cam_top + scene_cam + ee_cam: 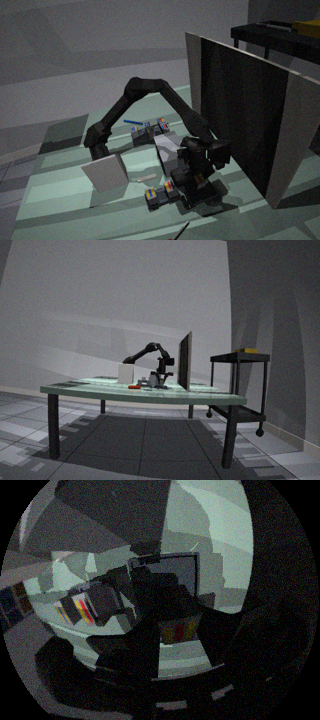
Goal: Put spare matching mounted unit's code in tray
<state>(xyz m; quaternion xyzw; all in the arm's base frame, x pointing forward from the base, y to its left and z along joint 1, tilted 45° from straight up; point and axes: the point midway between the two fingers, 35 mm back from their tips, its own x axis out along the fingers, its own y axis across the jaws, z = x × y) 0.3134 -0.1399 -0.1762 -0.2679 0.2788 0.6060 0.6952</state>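
Now: the spare 30 mm above my gripper tip. The rest, counted from my gripper tip: dark flat tray 20 mm below; then mounted unit 30 mm behind, 180 mm to the left, 20 mm above; then dark holder 140 mm behind, 30 mm to the left, 20 mm below.
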